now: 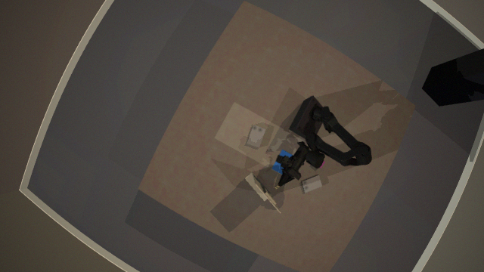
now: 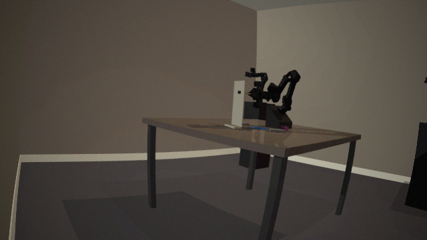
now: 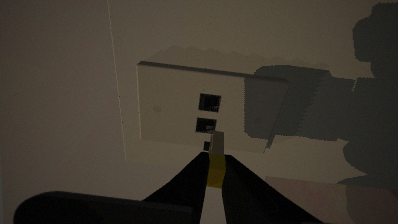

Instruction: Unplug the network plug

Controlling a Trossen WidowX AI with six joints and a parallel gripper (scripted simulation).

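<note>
Now: gripper tip 23 cm above the blue marked square, 10 cm past it and 2 cm to the right of it. Round my gripper tip: upright white panel 9 cm below, 7 cm ahead, 2 cm to the right; network plug right at my gripper tip.
</note>
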